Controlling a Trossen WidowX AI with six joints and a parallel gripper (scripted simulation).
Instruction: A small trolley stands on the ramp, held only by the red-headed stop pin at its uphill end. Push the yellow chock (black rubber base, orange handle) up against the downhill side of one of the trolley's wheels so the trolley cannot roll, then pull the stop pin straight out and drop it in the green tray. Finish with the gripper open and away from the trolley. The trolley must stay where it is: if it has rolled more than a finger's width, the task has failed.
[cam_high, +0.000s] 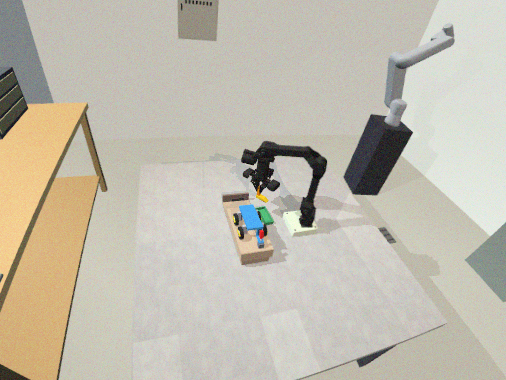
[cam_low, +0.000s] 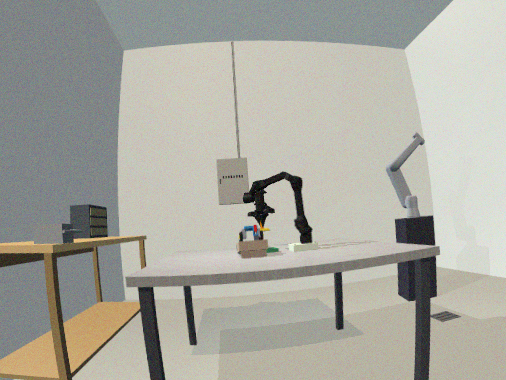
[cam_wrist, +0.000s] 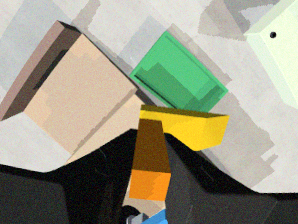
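Now: gripper tip 2 cm past the yellow chock, 2 cm to the right of it and 1 cm above it. From my gripper tip the other things lie so: blue trolley (6 cm ahead, 17 cm to the left, 4 cm below); then red-headed stop pin (2 cm ahead, 27 cm to the left, 2 cm below); then green tray (4 cm behind, 3 cm to the left, 16 cm below).
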